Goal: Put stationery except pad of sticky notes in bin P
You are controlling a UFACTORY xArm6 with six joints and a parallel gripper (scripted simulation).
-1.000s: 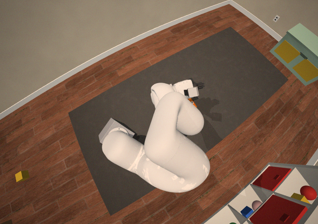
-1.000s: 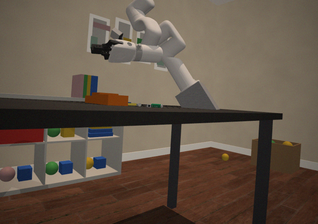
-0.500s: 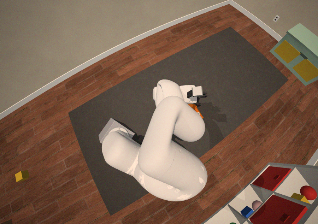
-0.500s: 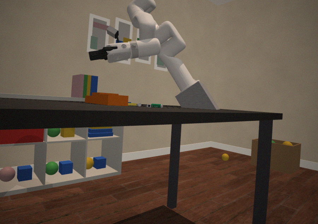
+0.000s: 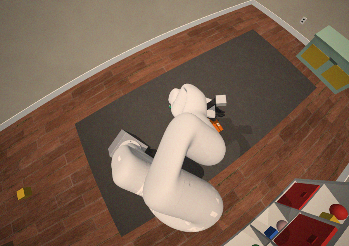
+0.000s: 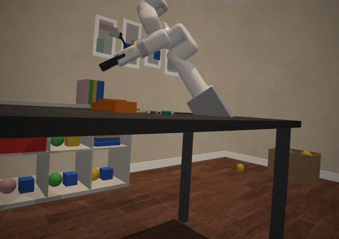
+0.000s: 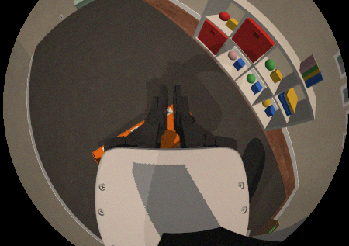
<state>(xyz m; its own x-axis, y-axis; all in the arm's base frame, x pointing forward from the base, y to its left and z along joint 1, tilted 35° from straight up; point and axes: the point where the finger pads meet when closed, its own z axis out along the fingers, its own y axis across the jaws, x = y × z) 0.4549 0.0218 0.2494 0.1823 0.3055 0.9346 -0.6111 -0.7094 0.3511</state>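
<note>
My hand is 1 cm past the orange bin, 6 cm to the right of it and 16 cm above it. Also, from my hand: silver bolt (11 cm behind, 17 cm to the left, 18 cm below); sticky notes pad (12 cm behind, 8 cm to the left, 18 cm below); eraser (16 cm behind, 1 cm to the right, 18 cm below).
</note>
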